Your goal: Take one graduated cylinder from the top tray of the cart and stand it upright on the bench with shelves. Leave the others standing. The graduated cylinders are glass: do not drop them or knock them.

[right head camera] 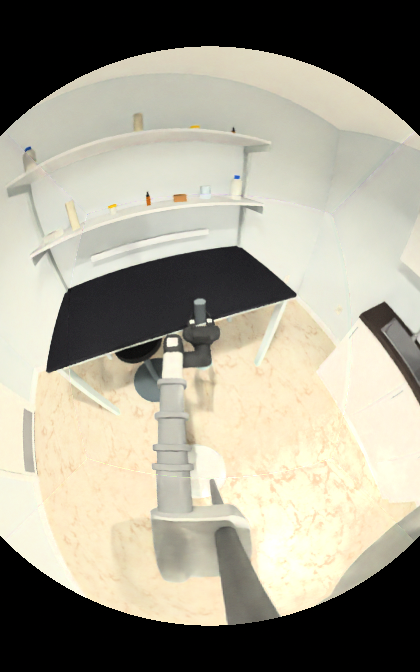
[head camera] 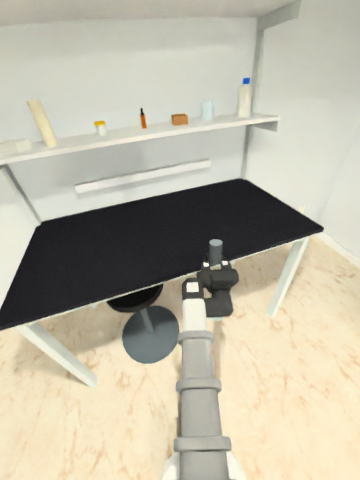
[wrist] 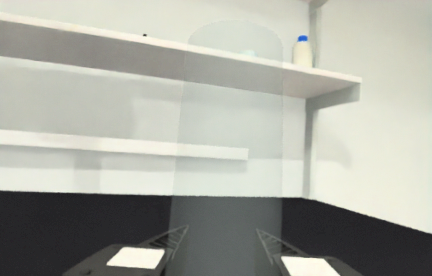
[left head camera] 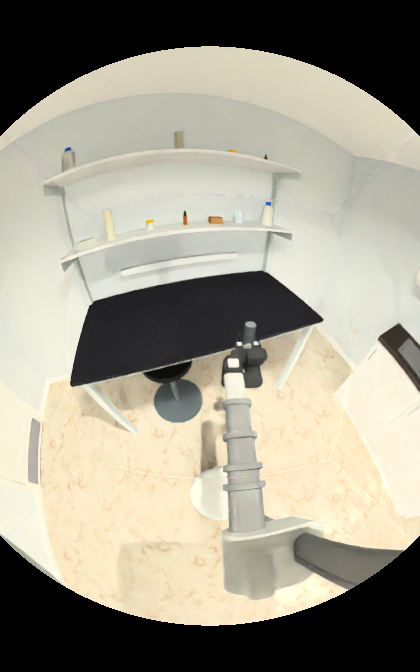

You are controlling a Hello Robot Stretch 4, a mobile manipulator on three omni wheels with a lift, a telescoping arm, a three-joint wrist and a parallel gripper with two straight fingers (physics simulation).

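Frame: origin at the robot's base, x right, y ahead, z up, level; metres.
Seen in the pictures: gripper, fingertip midpoint: [head camera: 212, 254] [wrist: 221, 246].
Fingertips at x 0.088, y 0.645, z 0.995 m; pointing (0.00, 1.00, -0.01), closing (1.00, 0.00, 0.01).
A point is followed by its place in that frame.
A clear glass graduated cylinder [head camera: 215, 251] {x 0.083, y 0.566, z 1.084 m} [left head camera: 250, 332] [right head camera: 200, 310] [wrist: 227, 150] {x 0.086, y 0.561, z 1.056 m} stands upright between the fingers of my gripper [head camera: 215, 263] [left head camera: 248, 344] [right head camera: 200, 321] [wrist: 221, 246] {x 0.088, y 0.645, z 0.995 m}, which is shut on it. Its upper part shows above the fingers; a pale bit, seemingly its base, shows below the wrist in the head view. The gripper and cylinder are at the front edge of the bench [head camera: 125, 240] {x -0.337, y 0.901, z 0.886 m} [left head camera: 175, 325] [right head camera: 125, 300] [wrist: 75, 225] {x -0.209, y 0.996, z 0.886 m}, right of its middle. The wrist hides most of the lower cylinder. The cart and the other cylinders do not show.
A shelf [head camera: 125, 138] [wrist: 330, 80] above the back of the bench holds bottles, a brown box and jars. A white rail [head camera: 145, 176] {x -0.258, y 1.347, z 1.056 m} runs below it. A stool [head camera: 150, 335] stands under the bench's front edge. A dark-topped cabinet [left head camera: 385, 395] stands at the right.
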